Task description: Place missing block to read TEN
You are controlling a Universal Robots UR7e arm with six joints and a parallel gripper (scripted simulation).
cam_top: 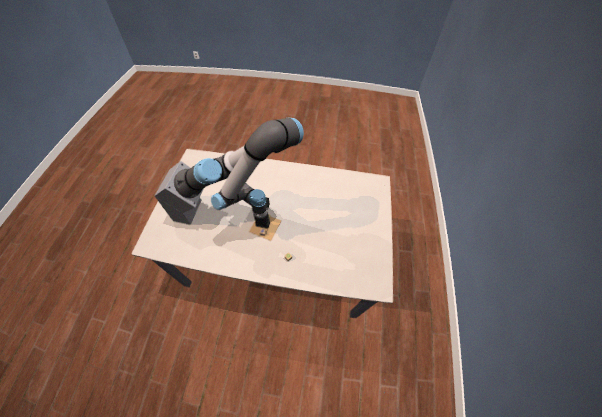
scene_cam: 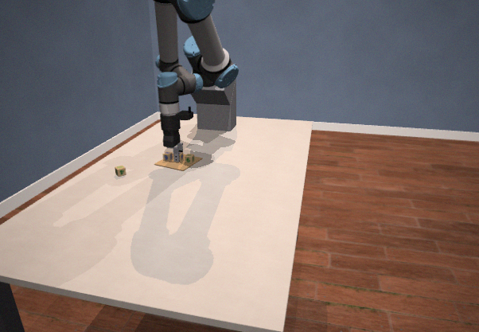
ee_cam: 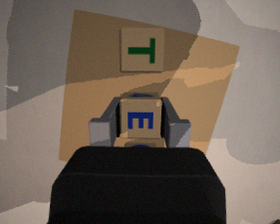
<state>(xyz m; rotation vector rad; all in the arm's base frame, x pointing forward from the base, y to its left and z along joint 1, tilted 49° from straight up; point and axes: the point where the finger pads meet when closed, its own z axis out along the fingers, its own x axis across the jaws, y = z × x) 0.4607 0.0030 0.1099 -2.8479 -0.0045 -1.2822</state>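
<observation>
Right now the tan mat is 20 mm below my hand.
</observation>
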